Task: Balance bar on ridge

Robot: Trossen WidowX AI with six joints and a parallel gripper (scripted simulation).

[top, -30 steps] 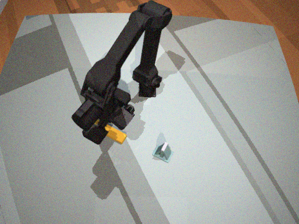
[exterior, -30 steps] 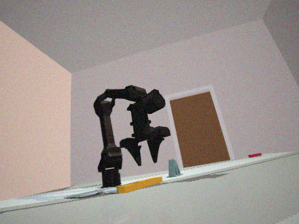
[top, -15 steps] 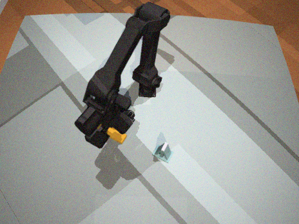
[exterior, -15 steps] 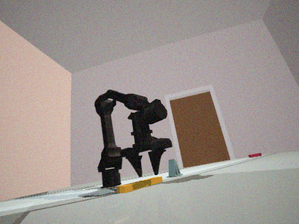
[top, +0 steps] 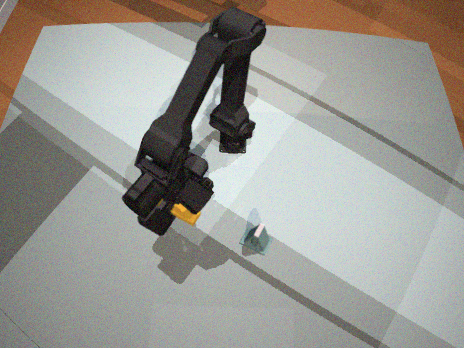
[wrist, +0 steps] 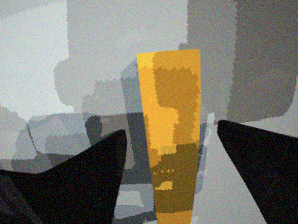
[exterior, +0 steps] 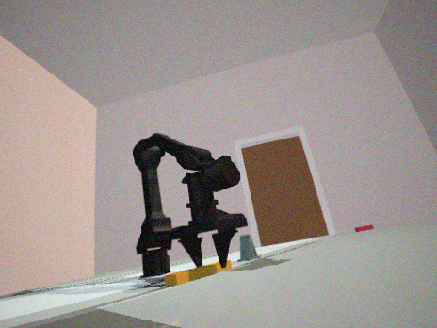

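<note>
Right now the yellow bar is 1 cm behind my gripper tip and 3 cm to the right of it. Also, from my gripper tip: red block: 55 cm ahead, 62 cm to the left.
</note>
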